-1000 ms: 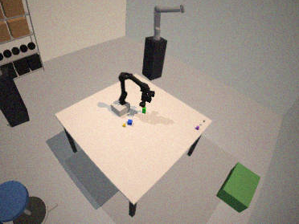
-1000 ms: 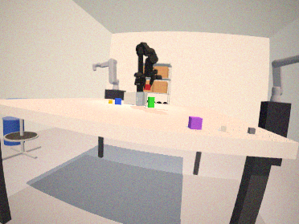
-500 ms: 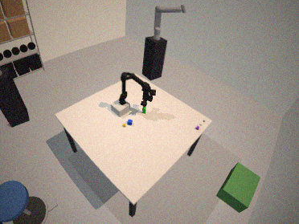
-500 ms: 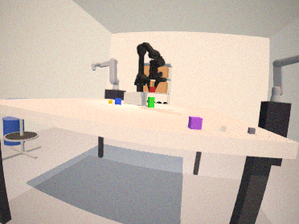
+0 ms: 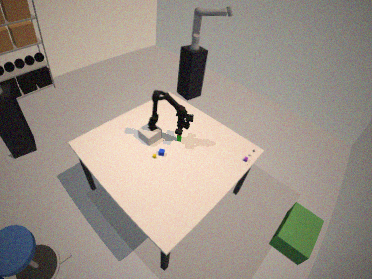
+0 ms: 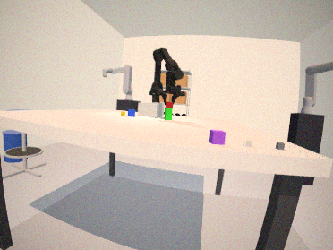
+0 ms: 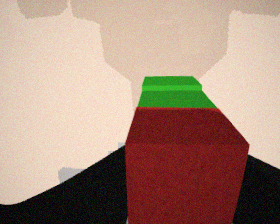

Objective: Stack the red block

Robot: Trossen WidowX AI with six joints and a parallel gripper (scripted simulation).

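Right now my gripper tip is 10 mm below the red block. The rest, counted from my gripper tip: purple block 530 mm ahead, 350 mm to the left, 70 mm below; then small yellow block 60 mm ahead, 300 mm to the right, 70 mm below; then blue block 60 mm ahead, 230 mm to the right, 60 mm below.
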